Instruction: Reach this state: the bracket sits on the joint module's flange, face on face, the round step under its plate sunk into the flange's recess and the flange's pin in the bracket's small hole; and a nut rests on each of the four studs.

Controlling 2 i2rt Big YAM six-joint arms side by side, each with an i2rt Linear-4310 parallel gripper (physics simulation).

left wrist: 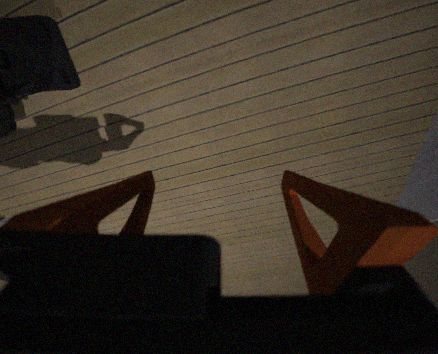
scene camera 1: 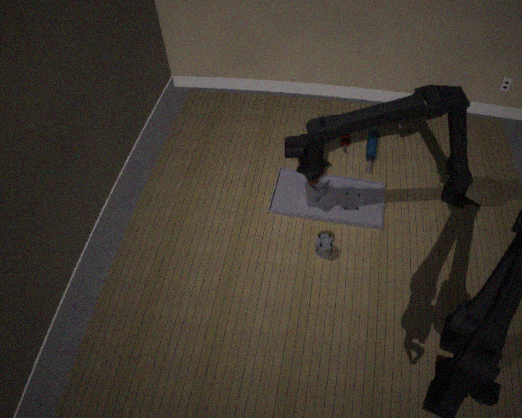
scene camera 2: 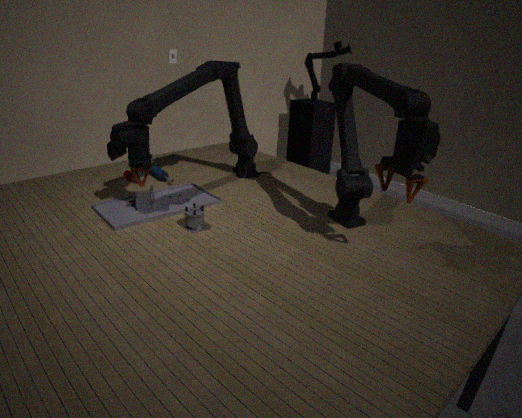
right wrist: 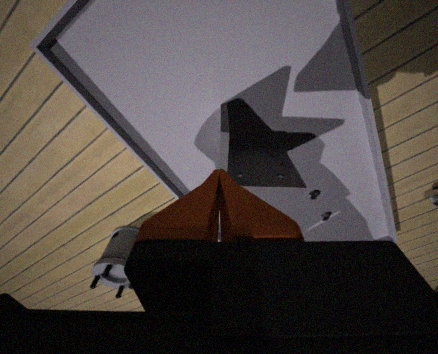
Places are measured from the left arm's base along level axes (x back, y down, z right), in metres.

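Where they show: left gripper, fingertip midpoint: (left wrist: 218,177) (scene camera 1: 432,392) (scene camera 2: 396,196); right gripper, fingertip midpoint: (scene camera 1: 311,184) (scene camera 2: 141,186) (right wrist: 219,177); left arm's base, origin of the base link: (left wrist: 29,57) (scene camera 1: 455,335) (scene camera 2: 346,220); right arm's base, origin of the base link: (scene camera 1: 454,194) (scene camera 2: 245,173).
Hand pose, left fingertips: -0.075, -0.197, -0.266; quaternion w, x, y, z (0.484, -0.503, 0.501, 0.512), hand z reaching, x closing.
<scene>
Things, the pixels of their top centre, and the offset from my left fingertips, as dx, dy, dz. "*": a spot on its surface instead.
- joint module, middle of its top: (right wrist: 111,287) (scene camera 2: 194,206) (scene camera 1: 325,239) -0.428, +0.122, +0.407
- grey bracket, middle of its top: (right wrist: 266,169) (scene camera 2: 144,188) (scene camera 1: 318,183) -0.533, +0.123, +0.627
- shallow tray, middle of its top: (right wrist: 268,172) (scene camera 2: 157,201) (scene camera 1: 328,196) -0.489, +0.180, +0.630
- blue-handled screwdriver, surface spot: (scene camera 1: 371,145) * -0.406, +0.156, +0.934
- small red-handled tool, middle of its top: (scene camera 1: 345,139) (scene camera 2: 131,173) -0.519, +0.162, +0.932
The joint module (scene camera 1: 325,242) (scene camera 2: 195,220) (right wrist: 120,247) stands upright on the floor beside the tray, dark studs pointing up and no bracket on it. The grey bracket (scene camera 1: 318,192) (scene camera 2: 145,201) (right wrist: 260,160) rests in the shallow tray (scene camera 1: 290,200) (scene camera 2: 112,217) (right wrist: 150,50), one wall upright. Small dark nuts (scene camera 1: 358,194) (right wrist: 314,194) lie in the tray near it; some are hidden in the right wrist view. My right gripper (scene camera 1: 313,183) (scene camera 2: 142,185) (right wrist: 219,177) is shut and empty, tips close over the bracket. My left gripper (scene camera 2: 397,195) (left wrist: 218,177) is wide open and empty, far from the parts.
A blue-handled screwdriver (scene camera 1: 371,145) (scene camera 2: 160,173) and a small red-handled tool (scene camera 1: 345,140) (scene camera 2: 131,176) lie on the floor behind the tray, towards the wall. A black cabinet (scene camera 2: 310,132) with a small dark arm on top stands at the back in scene camera 2.
</scene>
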